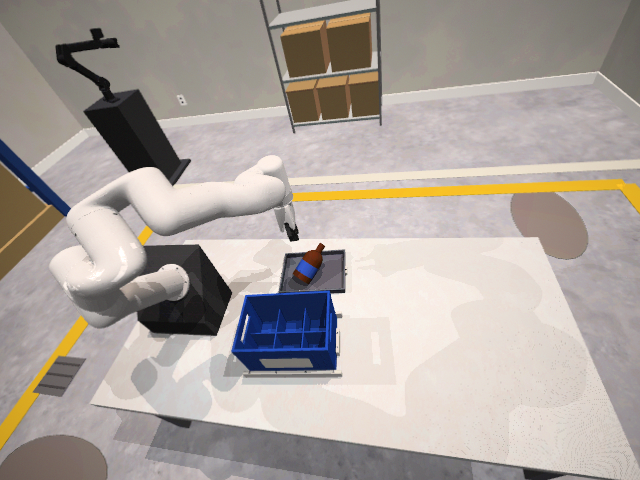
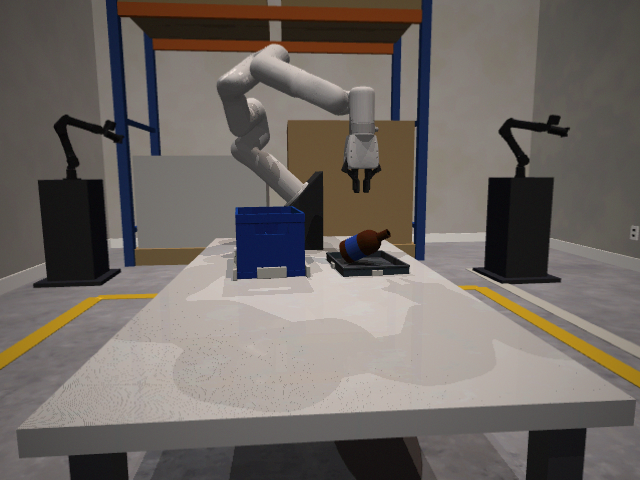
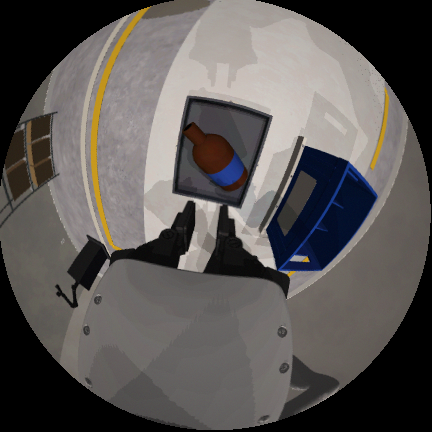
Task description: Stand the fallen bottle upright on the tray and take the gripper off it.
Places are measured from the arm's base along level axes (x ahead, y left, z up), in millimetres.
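Pixels of known places: gripper, between the fingertips: [image 1: 294,237] [image 2: 361,192] [image 3: 206,214]; arm's base, origin of its link: [image 1: 173,282] [image 2: 297,195].
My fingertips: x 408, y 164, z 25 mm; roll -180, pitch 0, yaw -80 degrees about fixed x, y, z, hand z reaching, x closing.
Observation:
Ahead of a thing's pixels: the offset from my fingertips to its top centre. Level surfaces: height alone.
The brown bottle {30 mm ahead, 12 mm left, 104 mm down} [image 1: 309,266] [image 2: 364,245] [image 3: 215,152] with a blue band lies tilted in the dark grey tray {26 mm ahead, 7 mm left, 198 mm down} [image 1: 333,279] [image 2: 398,268] [image 3: 200,110]. Its base end is low in the tray and its neck slants up towards the tray's rim, away from the crate. Whether the bottle touches that rim is hard to tell. My gripper [image 1: 293,237] [image 2: 361,191] [image 3: 206,214] points down, well above the table and apart from the bottle, on the robot's side of the tray. Its fingers are partly open, with a narrow empty gap between them.
A blue crate {0 mm ahead, 286 mm right, 48 mm down} [image 1: 248,359] [image 2: 268,253] [image 3: 320,165] with compartments stands close beside the tray, its walls much higher than the tray's rim. Pale strips lie along its foot. The arm's black mount [image 1: 214,310] stands at the robot's end of the white table {223 mm down} [image 1: 465,387] [image 2: 310,361].

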